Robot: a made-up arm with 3 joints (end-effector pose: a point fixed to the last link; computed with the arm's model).
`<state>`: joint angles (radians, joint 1 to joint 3).
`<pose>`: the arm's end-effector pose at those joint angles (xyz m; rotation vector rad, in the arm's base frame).
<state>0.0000 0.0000 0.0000</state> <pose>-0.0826 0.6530 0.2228 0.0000 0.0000 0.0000</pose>
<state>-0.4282 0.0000 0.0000</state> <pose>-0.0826 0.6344 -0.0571 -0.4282 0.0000 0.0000</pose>
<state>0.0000 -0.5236 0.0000</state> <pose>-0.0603 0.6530 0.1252 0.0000 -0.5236 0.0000</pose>
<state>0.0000 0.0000 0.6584</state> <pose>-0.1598 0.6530 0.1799 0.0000 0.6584 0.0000</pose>
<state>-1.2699 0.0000 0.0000</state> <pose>-0.0826 0.2863 -0.4692 -1.2699 0.0000 0.0000</pose>
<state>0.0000 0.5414 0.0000</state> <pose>-0.0513 0.6530 0.3213 0.0000 0.5414 0.0000</pose>
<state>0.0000 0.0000 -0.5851</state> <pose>-0.0489 0.6530 0.2940 0.0000 -0.5851 0.0000</pose>
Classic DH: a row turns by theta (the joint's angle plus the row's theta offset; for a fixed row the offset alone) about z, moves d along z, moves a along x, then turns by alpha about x. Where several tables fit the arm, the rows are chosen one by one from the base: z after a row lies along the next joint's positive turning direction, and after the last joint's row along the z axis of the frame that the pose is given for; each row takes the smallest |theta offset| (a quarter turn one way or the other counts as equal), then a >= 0, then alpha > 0; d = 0 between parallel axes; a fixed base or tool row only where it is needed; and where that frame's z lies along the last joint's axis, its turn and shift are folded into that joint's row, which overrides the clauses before.
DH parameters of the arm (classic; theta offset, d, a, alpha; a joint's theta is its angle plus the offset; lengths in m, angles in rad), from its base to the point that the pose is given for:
base (fixed): 1.5708 0.1257 0 1.5708
joint 1: 1.5708 0.1106 0.0899 1.5708
joint 2: -1.2475 0 0.3107 0
joint 3: -0.3233 0.653 -0.1014 -1.5708
tool (fixed): 3.1416 -0.0915 0 0

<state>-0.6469 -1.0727 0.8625</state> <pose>0.0014 0.4065 -0.4195 -0.6445 -0.2028 0.0680</pose>
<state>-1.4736 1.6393 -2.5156</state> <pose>0.3644 0.4579 -0.4857 -1.3710 -0.7080 0.6424</pose>
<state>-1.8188 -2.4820 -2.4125</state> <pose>0.2113 -0.4365 -0.4374 -1.4848 0.9623 -1.2363</pose>
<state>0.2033 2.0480 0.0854</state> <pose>0.2021 0.5852 0.5213 0.1196 2.1247 0.2167</pose>
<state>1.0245 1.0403 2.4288</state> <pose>-0.0199 -0.0993 0.9503 0.2306 -2.4817 -1.3955</pose>
